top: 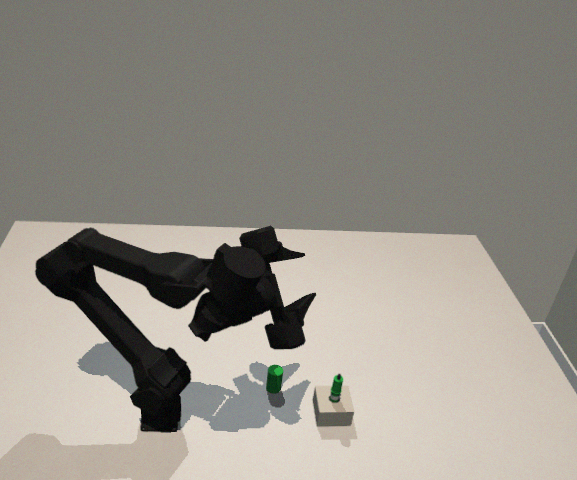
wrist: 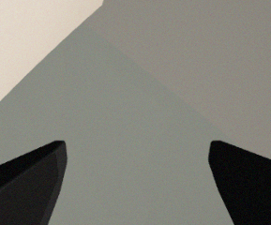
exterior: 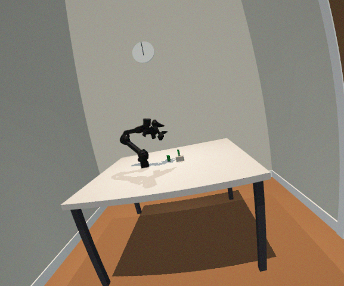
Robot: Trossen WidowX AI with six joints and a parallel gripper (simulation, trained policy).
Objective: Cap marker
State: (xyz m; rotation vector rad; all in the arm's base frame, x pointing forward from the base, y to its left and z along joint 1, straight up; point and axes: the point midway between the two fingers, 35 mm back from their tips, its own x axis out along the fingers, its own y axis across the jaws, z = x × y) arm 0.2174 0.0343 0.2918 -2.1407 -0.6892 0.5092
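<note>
The green cap is 260 mm below my gripper tip, 30 mm behind it and 20 mm to the left of it. Also, from my gripper tip: pale holder block 270 mm below, 70 mm ahead, 50 mm to the right.
</note>
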